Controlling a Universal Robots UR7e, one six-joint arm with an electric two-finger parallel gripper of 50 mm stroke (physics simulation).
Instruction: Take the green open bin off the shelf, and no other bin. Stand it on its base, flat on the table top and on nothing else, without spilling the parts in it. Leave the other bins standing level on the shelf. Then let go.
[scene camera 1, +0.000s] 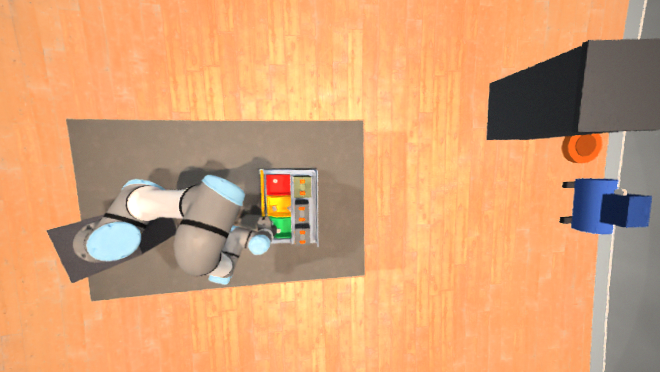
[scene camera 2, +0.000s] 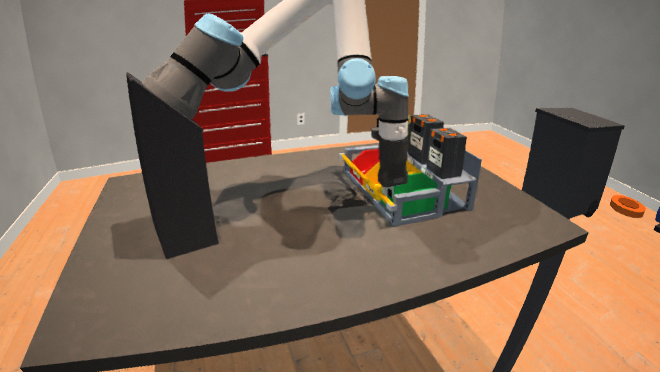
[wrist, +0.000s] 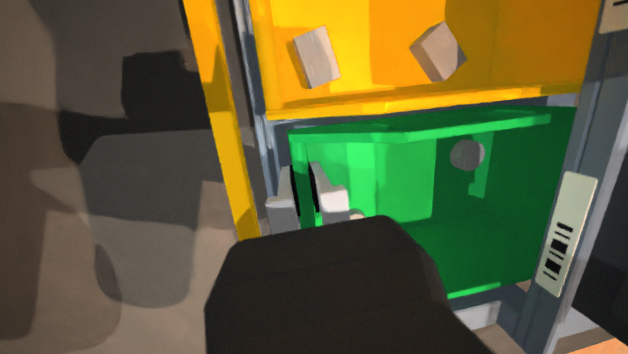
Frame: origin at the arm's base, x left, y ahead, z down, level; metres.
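Where they show: gripper, fingertip midpoint: (scene camera 1: 271, 222) (wrist: 302, 179); arm's base at its link origin: (scene camera 2: 167, 101).
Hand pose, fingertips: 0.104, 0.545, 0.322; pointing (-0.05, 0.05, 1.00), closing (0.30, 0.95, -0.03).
Note:
Things, the pixels of their top centre, and the offset from my fingertips, as dx, dy, dz. Level surfaces: height alone.
- green open bin at its top centre: (wrist: 468, 222) (scene camera 2: 417, 181) (scene camera 1: 285, 228) +0.004, +0.082, -0.057
- grey round part at its top centre: (wrist: 471, 156) +0.032, +0.131, +0.005
- pale part at its top centre: (wrist: 355, 227) -0.038, +0.049, +0.005
- yellow bin at its top centre: (scene camera 2: 395, 167) (scene camera 1: 283, 206) +0.109, +0.043, -0.057
- red bin at its top centre: (scene camera 2: 380, 154) (scene camera 1: 282, 185) +0.218, +0.015, -0.057
- yellow bar at its top centre: (scene camera 2: 364, 176) (scene camera 1: 262, 206) +0.082, -0.057, -0.041
- table top at its surface level: dz +0.024
The green open bin (scene camera 1: 283, 227) (scene camera 2: 415, 184) (wrist: 505, 240) is in the end place of the shelf (scene camera 1: 317, 210) (scene camera 2: 417, 194) (wrist: 587, 130). My gripper (scene camera 2: 389, 192) (wrist: 302, 179) is shut on its front wall, one finger outside and one inside. In the wrist view, a grey round part (wrist: 467, 155) lies in the green bin, and a pale part (wrist: 356, 215) is mostly hidden by the gripper body. The yellow bin (scene camera 1: 280, 205) (wrist: 400, 45) is beside it and the red bin (scene camera 1: 285, 189) (scene camera 2: 365, 160) is beyond. Whether the green bin's base touches the shelf is hidden.
A yellow bar (scene camera 1: 262, 187) (wrist: 227, 150) runs along the shelf's front. Dark cases with orange marks (scene camera 2: 446, 155) (scene camera 2: 425, 137) stand on the raised rear deck. The table top (scene camera 1: 125, 140) (scene camera 2: 300, 280) extends around the shelf. The arm's dark pedestal (scene camera 2: 175, 185) stands at the other end.

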